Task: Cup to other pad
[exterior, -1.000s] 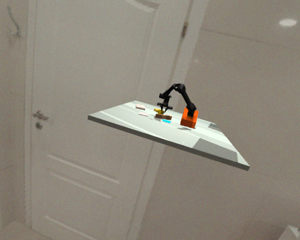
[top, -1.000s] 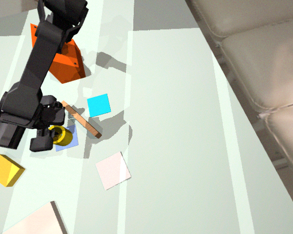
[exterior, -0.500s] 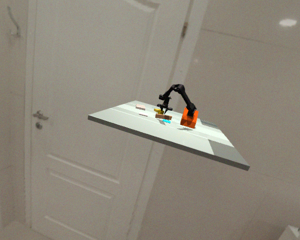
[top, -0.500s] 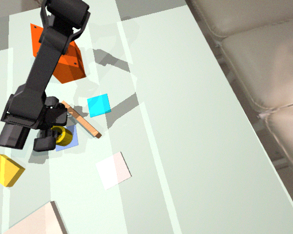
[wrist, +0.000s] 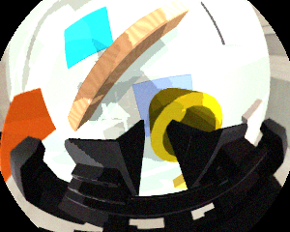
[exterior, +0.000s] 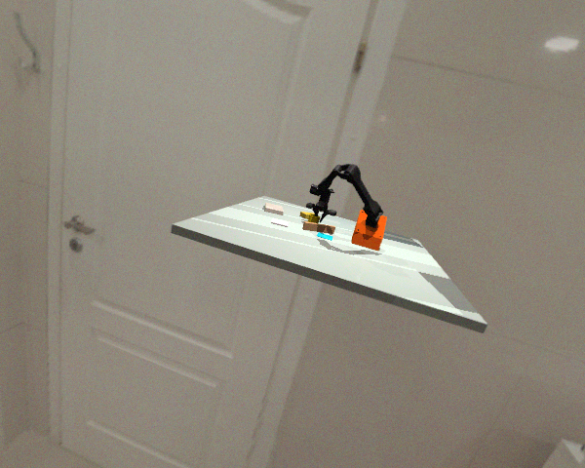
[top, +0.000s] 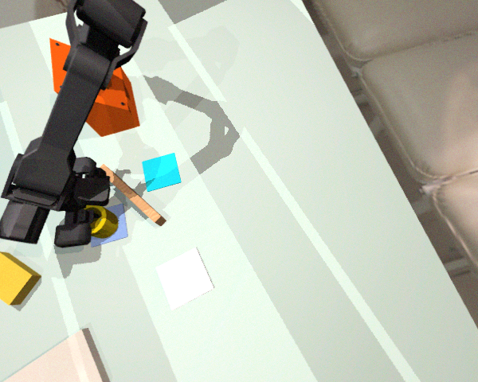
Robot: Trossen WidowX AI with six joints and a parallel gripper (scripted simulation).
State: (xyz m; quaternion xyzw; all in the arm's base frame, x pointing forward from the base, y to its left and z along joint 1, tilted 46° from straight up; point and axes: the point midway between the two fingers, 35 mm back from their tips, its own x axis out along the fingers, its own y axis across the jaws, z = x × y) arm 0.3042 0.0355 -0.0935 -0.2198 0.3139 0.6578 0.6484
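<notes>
Now: gripper tip 3 cm short of the pale blue pad and 4 cm above it. From my gripper tip the other things lie so: wooden bar: 3 cm behind, 8 cm to the left, 2 cm below; then cyan pad: 8 cm behind, 15 cm to the left, 4 cm below; then yellow cup: 2 cm ahead.
</notes>
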